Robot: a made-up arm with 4 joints.
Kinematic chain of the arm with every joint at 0, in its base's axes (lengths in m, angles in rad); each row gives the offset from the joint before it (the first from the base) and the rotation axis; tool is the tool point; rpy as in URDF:
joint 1: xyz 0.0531 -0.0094 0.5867 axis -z
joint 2: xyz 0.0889 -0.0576 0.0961 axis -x
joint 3: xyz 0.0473 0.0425 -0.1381 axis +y
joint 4: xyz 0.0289 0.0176 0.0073 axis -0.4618 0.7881 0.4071
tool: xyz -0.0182 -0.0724 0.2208 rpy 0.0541 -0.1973 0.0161
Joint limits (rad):
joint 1: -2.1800..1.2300
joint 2: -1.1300..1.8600
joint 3: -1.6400..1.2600
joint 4: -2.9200..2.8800
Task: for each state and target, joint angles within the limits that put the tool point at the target. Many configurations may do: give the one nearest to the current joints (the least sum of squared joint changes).
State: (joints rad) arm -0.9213 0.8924 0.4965 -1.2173
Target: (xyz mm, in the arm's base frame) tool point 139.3 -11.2 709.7
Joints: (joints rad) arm -1.3452 0.6300 0.5125 -1.1329
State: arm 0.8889 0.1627 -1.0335 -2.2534
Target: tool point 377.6 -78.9 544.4
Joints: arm 1.1203 -0.8367 -0.9859 -2.4370
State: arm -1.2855 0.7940 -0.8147 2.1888
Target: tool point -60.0 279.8 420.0
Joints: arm -1.8131 0.6275 -0.5467 2.4576
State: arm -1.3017 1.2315 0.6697 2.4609
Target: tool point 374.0 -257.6 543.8
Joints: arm -0.7425 1.8308 0.8577 2.8144
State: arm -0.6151 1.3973 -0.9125 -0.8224
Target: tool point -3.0 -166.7 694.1
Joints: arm -0.0051 1.2132 -0.8521 -0.5188
